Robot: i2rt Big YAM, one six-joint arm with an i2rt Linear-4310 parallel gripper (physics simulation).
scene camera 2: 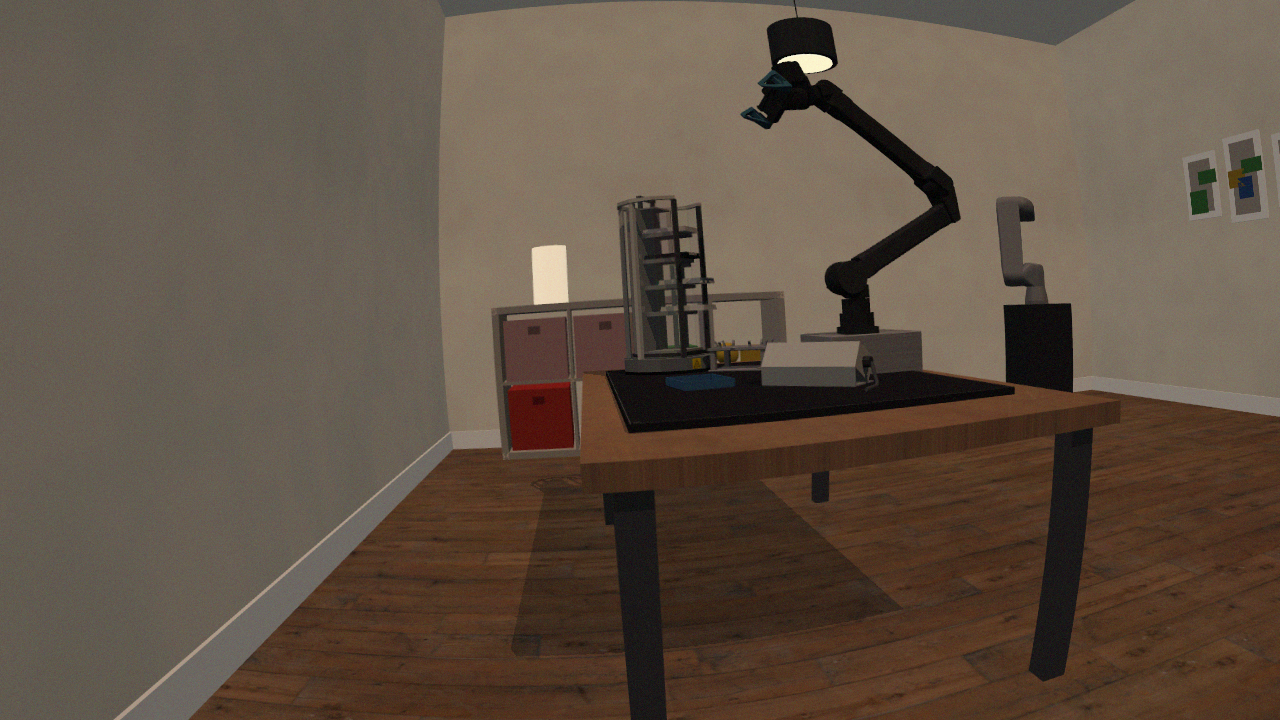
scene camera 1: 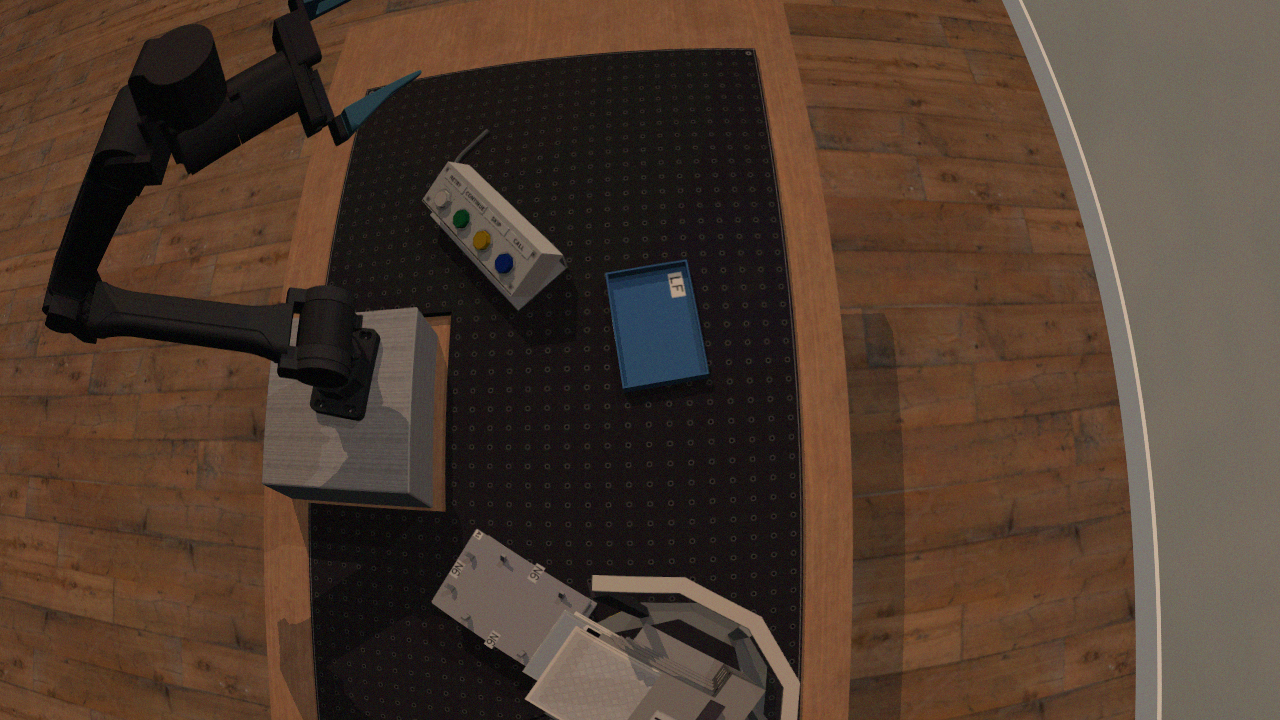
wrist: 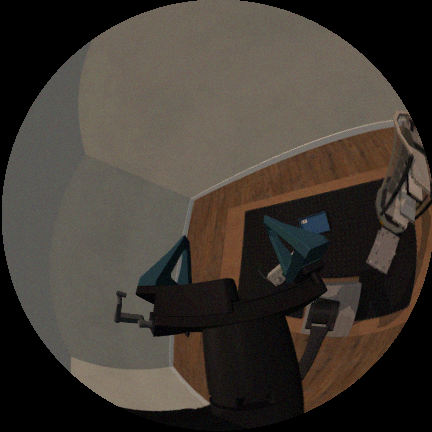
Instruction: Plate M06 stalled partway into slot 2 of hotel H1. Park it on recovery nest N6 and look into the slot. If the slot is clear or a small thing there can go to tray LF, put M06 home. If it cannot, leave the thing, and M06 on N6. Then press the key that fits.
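Places are measured from the arm's base along level axes (x back, y right, z up), in metres.
Pixels of known places: gripper, between the fingertips: (scene camera 2: pixel 750 100) (scene camera 1: pixel 400 25) (wrist: pixel 224 229); arm's base, origin of its link: (scene camera 2: pixel 857 333) (scene camera 1: pixel 346 373) (wrist: pixel 324 307).
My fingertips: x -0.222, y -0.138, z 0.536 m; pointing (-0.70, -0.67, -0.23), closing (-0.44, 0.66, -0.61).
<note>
For each thing: its top centre in the pictures, then the offset to it from my fingertips. Level surfaces: height alone.
- Nest N6, centre of its top: (scene camera 1: pixel 504 602) (scene camera 2: pixel 744 340) (wrist: pixel 386 249) dx -0.040, dy +0.387, dz -0.548 m
- blue tray LF, centre of its top: (scene camera 1: pixel 655 321) (scene camera 2: pixel 698 377) (wrist: pixel 313 223) dx -0.161, dy +0.002, dz -0.606 m
- key box, centre of its top: (scene camera 1: pixel 481 211) (scene camera 2: pixel 816 341) (wrist: pixel 284 267) dx +0.078, dy -0.105, dz -0.540 m
- black mat, height of its surface: dz -0.623 m
My gripper (scene camera 2: pixel 753 96) (wrist: pixel 224 229) is open and empty, high above the table's end beyond the key box. Hotel H1 (scene camera 1: pixel 680 584) (scene camera 2: pixel 653 365) is a tall rack holding several plates, some jutting out. I cannot tell which is M06, and the inside of slot 2 is hidden. Nest N6 (scene camera 1: pixel 514 595) (wrist: pixel 384 250) lies beside the hotel, its labels and corner posts showing, with no plate visible on it. The blue tray LF (scene camera 1: pixel 657 331) (scene camera 2: pixel 699 382) (wrist: pixel 316 222) looks empty. The key box (scene camera 1: pixel 537 259) (scene camera 2: pixel 810 367) has white, green, yellow and blue keys: RETRY, CONTINUE, SKIP, CALL.
My arm stands on a grey block (scene camera 1: pixel 358 456) (scene camera 2: pixel 895 349) at the table's side, between the key box and N6. The hotel rises tall at the far end of the black mat (scene camera 1: pixel 572 465). Another arm (scene camera 2: pixel 1011 241) stands on a black stand beyond the table.
</note>
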